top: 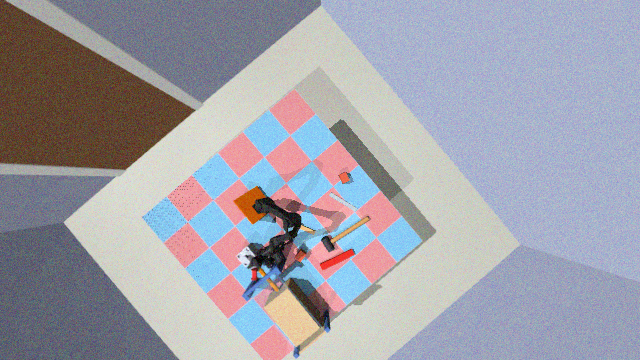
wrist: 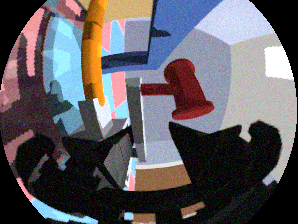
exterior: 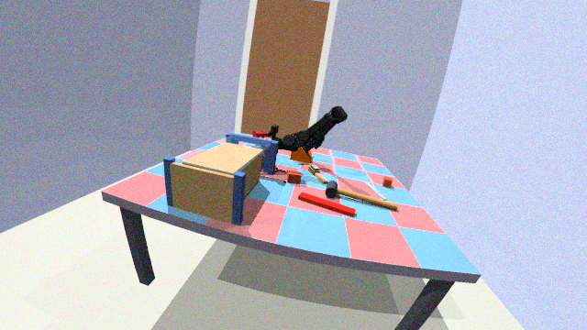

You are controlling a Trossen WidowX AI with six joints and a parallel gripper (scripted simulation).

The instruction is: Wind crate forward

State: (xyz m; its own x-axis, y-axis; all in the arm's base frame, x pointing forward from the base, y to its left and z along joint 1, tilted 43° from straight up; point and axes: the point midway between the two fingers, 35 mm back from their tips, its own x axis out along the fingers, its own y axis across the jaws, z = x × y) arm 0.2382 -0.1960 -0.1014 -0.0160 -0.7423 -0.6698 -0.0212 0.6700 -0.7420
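Right now my gripper tip is 50 mm short of the dark red knob, 20 mm to the right of it and 20 mm below it. From my gripper tip the other things lie so: winch 70 mm behind, 10 mm to the right, 100 mm below; blue steel frame 110 mm ahead, 10 mm to the left, 30 mm below; cubby 350 mm ahead, 10 mm to the left, 50 mm below.
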